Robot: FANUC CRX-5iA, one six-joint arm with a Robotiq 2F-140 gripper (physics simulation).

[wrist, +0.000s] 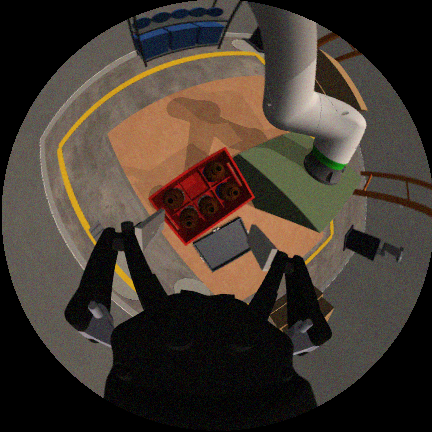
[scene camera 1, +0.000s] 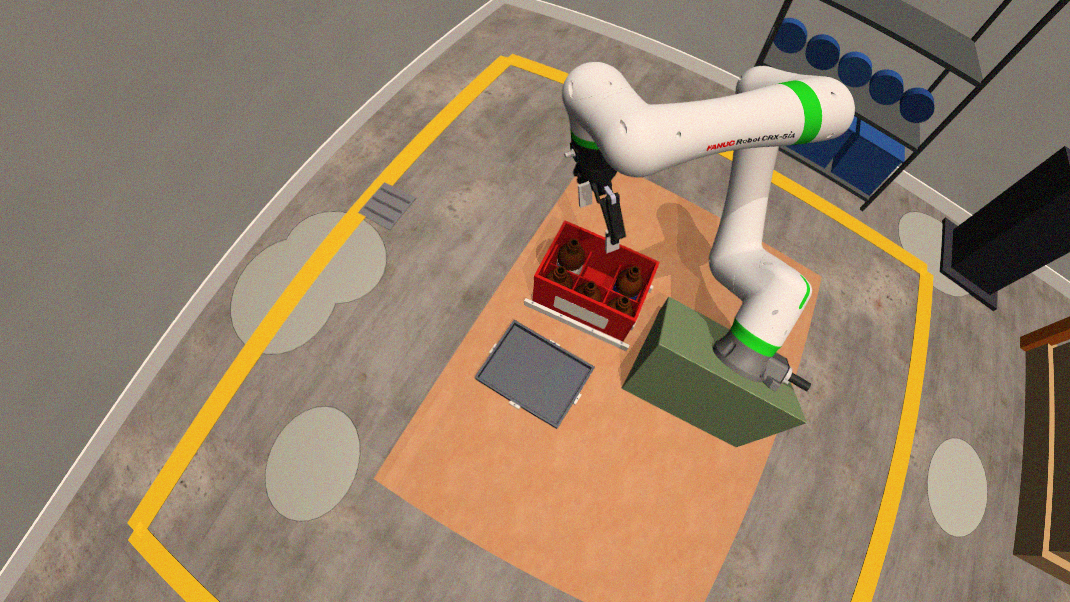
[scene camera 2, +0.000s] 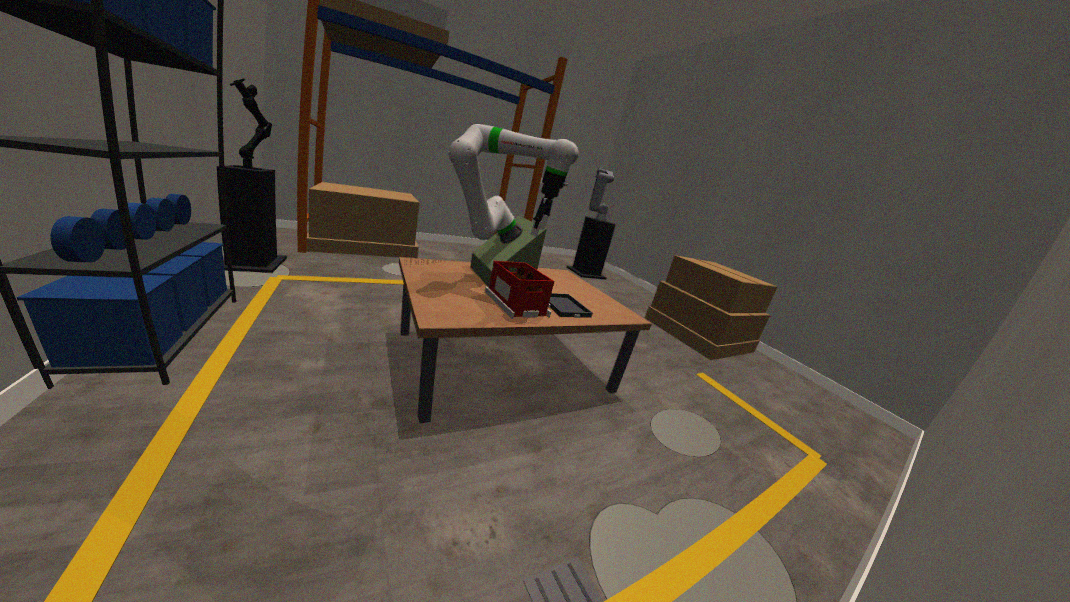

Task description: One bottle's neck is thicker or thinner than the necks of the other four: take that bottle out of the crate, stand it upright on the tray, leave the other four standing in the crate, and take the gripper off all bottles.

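Places are measured from the arm's base along level axes (x ahead, y left, z up), in millimetres.
Pixels of known places: gripper, fingertip midpoint: (wrist: 207,226) (scene camera 1: 598,226) (scene camera 2: 537,232); arm's base at its link origin: (wrist: 321,168) (scene camera 1: 739,363) (scene camera 2: 512,235).
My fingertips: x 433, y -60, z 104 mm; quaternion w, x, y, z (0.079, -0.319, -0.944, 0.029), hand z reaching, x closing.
Observation:
Ahead of a thing's pixels: the offset from my fingertips to its top centre. "*": to the spot under its first point. Level surfaces: height alone.
My gripper (scene camera 1: 598,218) (scene camera 2: 540,222) (wrist: 207,226) is open and empty, high above the table by the red crate @[194 mm down, 26 mm back, 18 mm right] (scene camera 1: 543,294) (scene camera 2: 527,298). Brown bottles stand in five of the crate's six compartments. In the wrist view, one bottle @[206 mm down, 107 mm back, 74 mm right] (wrist: 216,171) is at the far right, one bottle @[206 mm down, 67 mm ahead, 55 mm right] (wrist: 173,198) at the far left, and three bottles @[206 mm down, 54 mm ahead, 35 mm left] (wrist: 188,218) @[206 mm down, 30 mm back, 30 mm left] (wrist: 209,205) @[206 mm down, 122 mm back, 18 mm left] (wrist: 229,192) form the near row. The far row's middle compartment is empty. I cannot tell the odd neck at this size. The grey tray @[* 364 mm down, 16 mm back, 257 mm left] (scene camera 1: 535,374) (scene camera 2: 570,305) (wrist: 223,245) is empty, beside the crate.
A white strip @[* 341 mm down, 38 mm back, 85 mm left] (scene camera 1: 576,324) lies along the crate's tray side. The green robot pedestal (scene camera 1: 703,381) (wrist: 295,185) stands close to the crate and tray. All stand on the orange-brown table @[369 mm down] (scene camera 1: 523,494) (scene camera 2: 598,318). A shelf rack with blue bins (scene camera 1: 867,160) stands beyond it.

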